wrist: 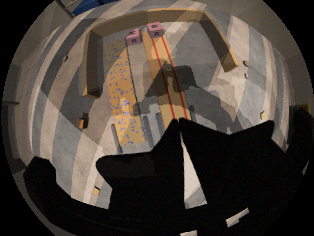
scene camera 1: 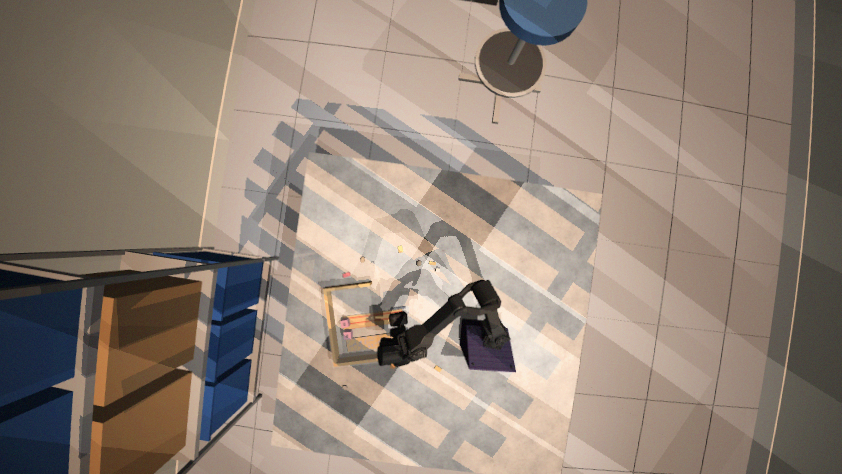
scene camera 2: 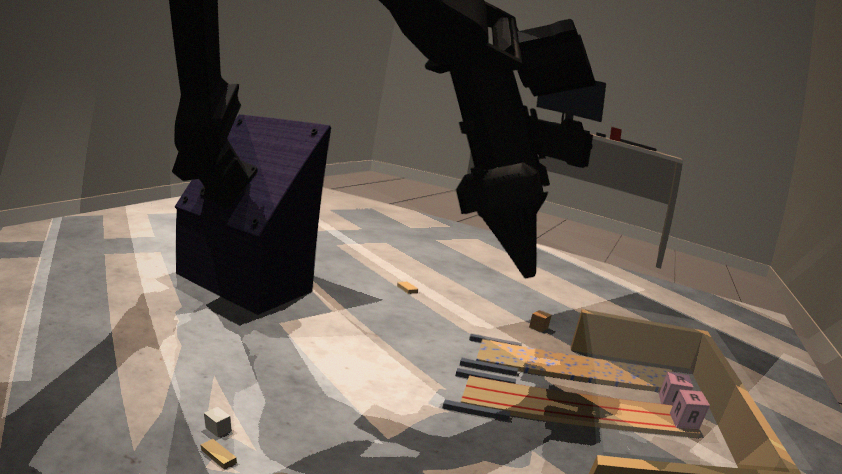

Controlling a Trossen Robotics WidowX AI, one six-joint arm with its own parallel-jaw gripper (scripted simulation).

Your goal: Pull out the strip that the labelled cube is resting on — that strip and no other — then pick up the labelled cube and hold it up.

Scene:
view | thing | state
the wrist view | my gripper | -
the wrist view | three-sided wooden frame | -
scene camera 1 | three-sided wooden frame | -
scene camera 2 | my gripper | -
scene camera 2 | three-sided wooden frame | -

